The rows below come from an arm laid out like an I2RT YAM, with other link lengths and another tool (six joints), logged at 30 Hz.
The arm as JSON. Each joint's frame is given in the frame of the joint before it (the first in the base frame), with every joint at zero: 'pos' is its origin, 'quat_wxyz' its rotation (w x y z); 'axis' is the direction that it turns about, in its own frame. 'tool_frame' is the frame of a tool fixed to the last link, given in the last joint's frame.
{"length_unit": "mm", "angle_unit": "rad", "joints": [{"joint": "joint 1", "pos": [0.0, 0.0, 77.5], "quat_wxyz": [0.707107, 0.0, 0.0, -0.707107], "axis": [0.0, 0.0, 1.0]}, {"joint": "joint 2", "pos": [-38.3, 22.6, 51.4], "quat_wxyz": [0.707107, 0.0, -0.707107, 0.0], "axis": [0.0, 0.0, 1.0]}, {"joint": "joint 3", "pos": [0.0, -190.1, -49.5], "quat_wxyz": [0.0, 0.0, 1.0, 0.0], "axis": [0.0, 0.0, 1.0]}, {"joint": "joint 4", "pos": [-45.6, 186.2, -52.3], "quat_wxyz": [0.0, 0.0, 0.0, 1.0], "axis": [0.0, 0.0, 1.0]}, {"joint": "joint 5", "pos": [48.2, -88.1, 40.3], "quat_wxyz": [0.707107, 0.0, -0.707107, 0.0], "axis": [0.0, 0.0, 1.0]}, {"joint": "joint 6", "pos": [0.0, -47.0, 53.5], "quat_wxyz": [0.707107, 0.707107, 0.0, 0.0], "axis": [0.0, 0.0, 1.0]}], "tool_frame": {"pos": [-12.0, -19.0, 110.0], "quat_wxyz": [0.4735, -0.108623, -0.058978, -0.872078]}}
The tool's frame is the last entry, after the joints.
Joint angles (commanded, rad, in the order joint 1, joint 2, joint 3, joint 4, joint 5, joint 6), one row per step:
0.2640, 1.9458, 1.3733, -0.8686, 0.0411, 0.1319
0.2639, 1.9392, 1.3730, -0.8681, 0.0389, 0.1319
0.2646, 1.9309, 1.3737, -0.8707, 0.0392, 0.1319
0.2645, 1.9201, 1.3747, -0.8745, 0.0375, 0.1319
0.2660, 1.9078, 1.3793, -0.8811, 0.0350, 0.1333
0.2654, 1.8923, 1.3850, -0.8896, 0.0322, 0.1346
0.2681, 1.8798, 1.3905, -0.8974, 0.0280, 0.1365
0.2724, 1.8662, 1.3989, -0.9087, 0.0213, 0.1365
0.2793, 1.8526, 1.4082, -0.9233, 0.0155, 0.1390
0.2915, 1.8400, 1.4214, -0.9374, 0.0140, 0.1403
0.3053, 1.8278, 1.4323, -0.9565, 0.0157, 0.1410
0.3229, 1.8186, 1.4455, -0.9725, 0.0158, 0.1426
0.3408, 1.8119, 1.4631, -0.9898, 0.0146, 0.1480
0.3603, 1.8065, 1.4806, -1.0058, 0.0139, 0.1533
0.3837, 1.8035, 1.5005, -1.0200, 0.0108, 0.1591
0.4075, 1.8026, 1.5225, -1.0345, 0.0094, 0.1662
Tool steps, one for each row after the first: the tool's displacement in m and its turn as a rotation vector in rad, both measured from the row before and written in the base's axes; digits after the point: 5 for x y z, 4 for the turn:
0.00075, 0.00053, 0.00193, 0.0039, -0.0060, 0.0002
0.00054, 0.00033, 0.00251, 0.0014, -0.0063, 0.0007
0.00061, 0.00041, 0.00328, 0.0037, -0.0073, 0.0001
0.00096, 0.00114, 0.00444, 0.0053, -0.0093, 0.0005
0.00127, 0.00057, 0.00558, 0.0062, -0.0115, -0.0014
0.00062, 0.00173, 0.00469, 0.0070, -0.0087, 0.0016
0.00035, 0.00265, 0.00556, 0.0092, -0.0086, 0.0056
-0.00047, 0.00311, 0.00559, 0.0082, -0.0063, 0.0056
0.00008, 0.00441, 0.00629, 0.0050, -0.0108, 0.0112
-0.00188, 0.00387, 0.00523, -0.0003, -0.0043, 0.0128
-0.00147, 0.00555, 0.00513, 0.0022, -0.0060, 0.0160
-0.00111, 0.00593, 0.00545, 0.0046, -0.0059, 0.0129
-0.00132, 0.00638, 0.00513, 0.0042, -0.0059, 0.0145
-0.00140, 0.00818, 0.00519, 0.0073, -0.0066, 0.0185
-0.00135, 0.00813, 0.00509, 0.0061, -0.0066, 0.0173

